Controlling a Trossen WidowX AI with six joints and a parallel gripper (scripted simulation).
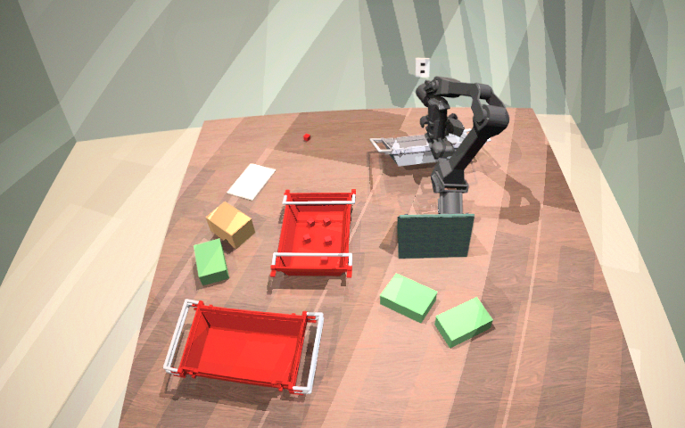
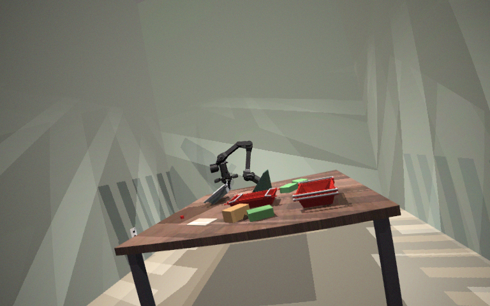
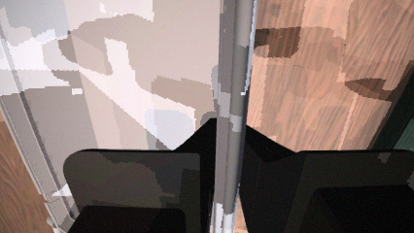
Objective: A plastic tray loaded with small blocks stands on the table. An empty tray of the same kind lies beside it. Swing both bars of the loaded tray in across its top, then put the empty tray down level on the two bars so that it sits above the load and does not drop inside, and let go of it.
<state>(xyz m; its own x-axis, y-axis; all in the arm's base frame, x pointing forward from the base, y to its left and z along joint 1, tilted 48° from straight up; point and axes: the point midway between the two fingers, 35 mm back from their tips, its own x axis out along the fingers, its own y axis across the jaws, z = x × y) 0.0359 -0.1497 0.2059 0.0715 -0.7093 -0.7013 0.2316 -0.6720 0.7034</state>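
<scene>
The grey tray lies 80 mm to the right of my gripper tip, 20 mm ahead of it and 10 mm below it. The rest, counted from my gripper tip: white sheet: 580 mm ahead, 80 mm below, 50 mm to the left; then red cube: 440 mm ahead, 180 mm to the right, 70 mm below; then tan box: 590 mm ahead, 270 mm to the left, 50 mm below.
</scene>
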